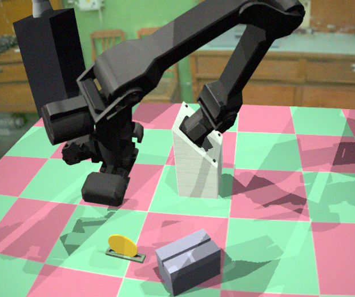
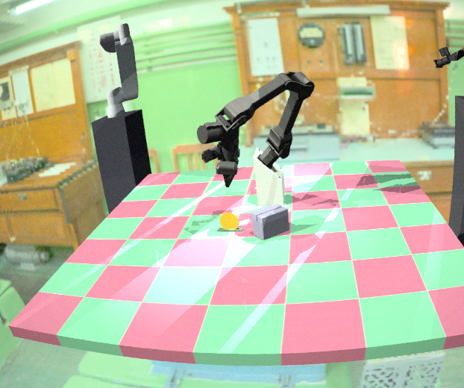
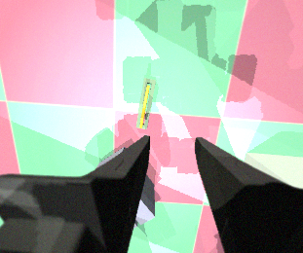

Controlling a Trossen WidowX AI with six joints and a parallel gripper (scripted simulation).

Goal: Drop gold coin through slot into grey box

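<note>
My gripper tip is 30 mm short of the gold coin and 120 mm above it.
</note>
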